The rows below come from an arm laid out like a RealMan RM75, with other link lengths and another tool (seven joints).
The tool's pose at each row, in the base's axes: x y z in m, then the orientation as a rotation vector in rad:
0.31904 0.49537 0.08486 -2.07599 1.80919 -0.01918
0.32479 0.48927 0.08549 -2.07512 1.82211 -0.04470
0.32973 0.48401 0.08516 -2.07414 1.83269 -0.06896
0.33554 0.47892 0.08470 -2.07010 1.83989 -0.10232
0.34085 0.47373 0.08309 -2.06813 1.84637 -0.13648
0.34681 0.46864 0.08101 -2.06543 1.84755 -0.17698
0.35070 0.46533 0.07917 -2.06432 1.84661 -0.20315
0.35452 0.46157 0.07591 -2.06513 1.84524 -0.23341
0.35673 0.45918 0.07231 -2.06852 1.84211 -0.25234
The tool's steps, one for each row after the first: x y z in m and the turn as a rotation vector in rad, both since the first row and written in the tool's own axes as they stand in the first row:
0.00665 -0.00508 -0.00078 0.00646 0.01982 0.00365
0.01260 -0.00918 -0.00065 0.01322 0.03782 0.00629
0.01855 -0.01409 -0.00013 0.02717 0.05789 0.00733
0.02480 -0.01818 0.00130 0.04017 0.07909 0.00693
0.03117 -0.02276 0.00336 0.05834 0.10110 0.00325
0.03543 -0.02560 0.00515 0.07023 0.11491 -0.00032
0.04045 -0.02792 0.00812 0.08257 0.13172 -0.00555
0.04396 -0.02874 0.01136 0.08936 0.14235 -0.01133

